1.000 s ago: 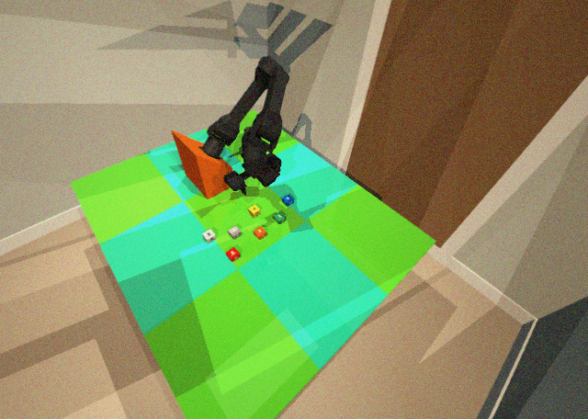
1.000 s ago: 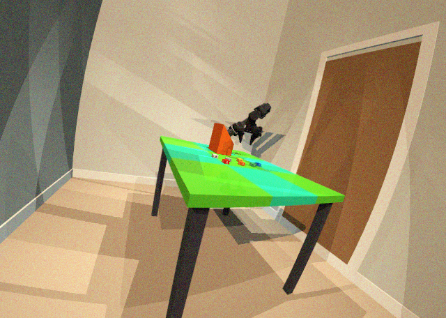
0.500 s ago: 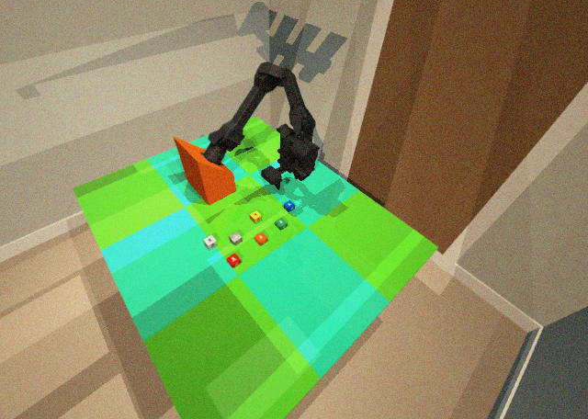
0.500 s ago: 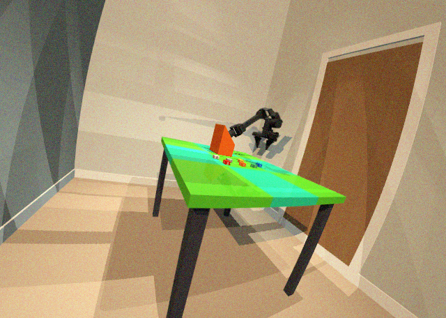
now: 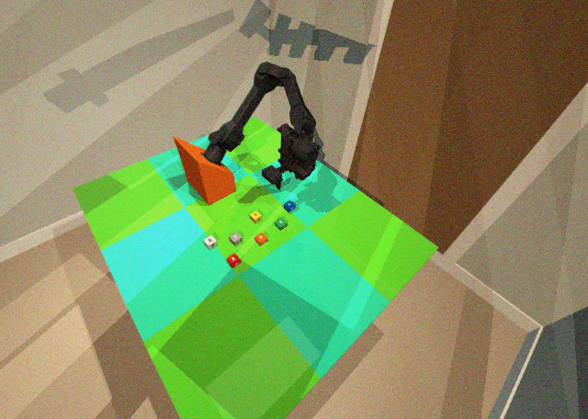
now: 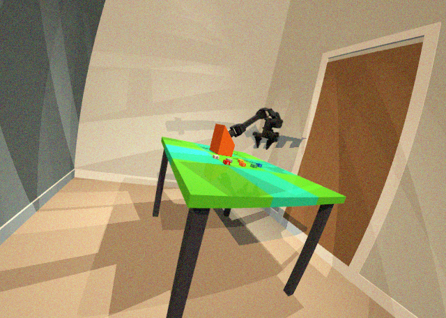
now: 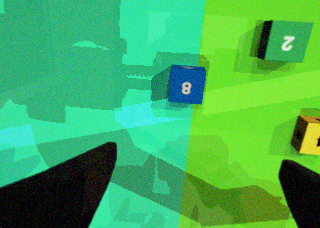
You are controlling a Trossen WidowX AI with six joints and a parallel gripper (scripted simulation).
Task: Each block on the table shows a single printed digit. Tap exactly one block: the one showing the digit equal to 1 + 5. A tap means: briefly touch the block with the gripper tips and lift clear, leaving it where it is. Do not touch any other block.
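The red block lies 290 mm to the right of my gripper tip, 110 mm below it and 60 mm ahead of it. Also, from my gripper tip: green block: 110 mm below, 80 mm to the right, 50 mm ahead; then blue block: 110 mm below, 10 mm ahead; then yellow block: 120 mm to the right, 110 mm below, 40 mm behind.
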